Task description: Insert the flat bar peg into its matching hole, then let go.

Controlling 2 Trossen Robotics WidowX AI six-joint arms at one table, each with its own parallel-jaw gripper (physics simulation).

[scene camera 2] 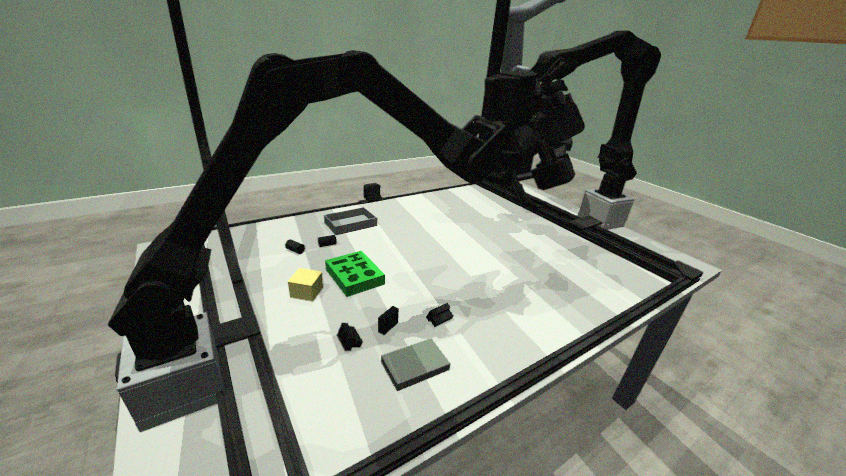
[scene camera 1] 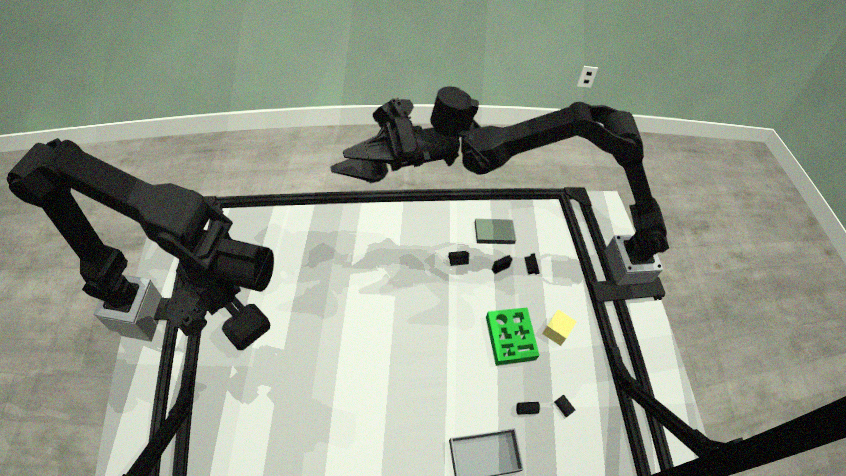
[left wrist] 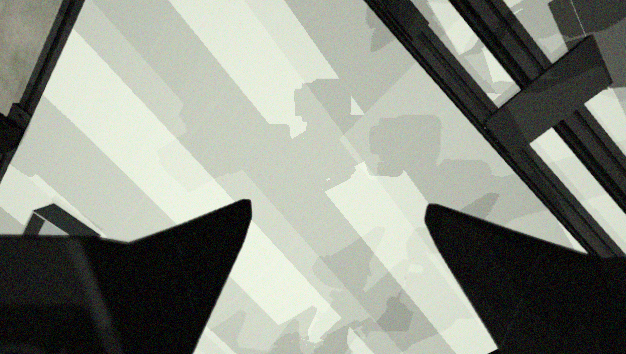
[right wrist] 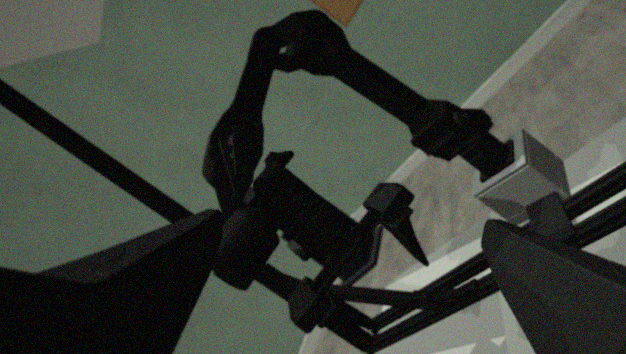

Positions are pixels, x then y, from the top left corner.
left gripper: open, holds nothing
right gripper: open, holds nothing
a green hole block point(scene camera 1: 510, 329): on the table
a grey tray point(scene camera 1: 502, 445): on the table
a grey slab point(scene camera 2: 407, 366): on the table
a yellow cube point(scene camera 2: 305, 284): on the table
